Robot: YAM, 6 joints.
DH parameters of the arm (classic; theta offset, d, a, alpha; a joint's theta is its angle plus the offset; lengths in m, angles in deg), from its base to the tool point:
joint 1: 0 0.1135 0.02 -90
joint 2: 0 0 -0.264 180
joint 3: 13.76 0 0.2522 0
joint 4: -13.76 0 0.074 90
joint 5: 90 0 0 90
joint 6: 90 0.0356 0 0
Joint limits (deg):
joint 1: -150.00..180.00
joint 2: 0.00..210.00
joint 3: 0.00..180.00
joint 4: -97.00..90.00
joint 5: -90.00..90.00
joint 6: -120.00..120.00
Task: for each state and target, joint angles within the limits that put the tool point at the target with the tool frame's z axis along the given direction. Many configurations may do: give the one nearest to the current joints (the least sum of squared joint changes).
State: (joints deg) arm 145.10 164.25 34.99 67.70 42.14 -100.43
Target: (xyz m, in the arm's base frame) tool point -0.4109 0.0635 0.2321 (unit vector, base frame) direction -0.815 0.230 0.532
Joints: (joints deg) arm 171.76 117.34 59.81 89.89 6.36 -100.43
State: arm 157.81 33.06 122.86 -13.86 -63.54 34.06
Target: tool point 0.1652 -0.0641 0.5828 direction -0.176 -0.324 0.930
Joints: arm 162.95 25.22 93.79 16.93 -21.17 34.06
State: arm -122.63 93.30 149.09 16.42 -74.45 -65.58
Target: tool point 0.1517 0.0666 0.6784 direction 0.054 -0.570 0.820
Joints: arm -149.88 57.75 150.82 -19.34 -31.34 -65.58
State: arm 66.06 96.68 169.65 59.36 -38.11 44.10
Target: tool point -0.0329 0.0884 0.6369 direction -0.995 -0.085 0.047
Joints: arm 88.41 112.42 179.75 90.00 -82.99 44.10
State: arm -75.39 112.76 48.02 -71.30 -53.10 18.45
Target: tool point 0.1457 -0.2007 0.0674 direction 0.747 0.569 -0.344
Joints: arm -61.67 115.23 47.25 -45.08 -68.05 18.45
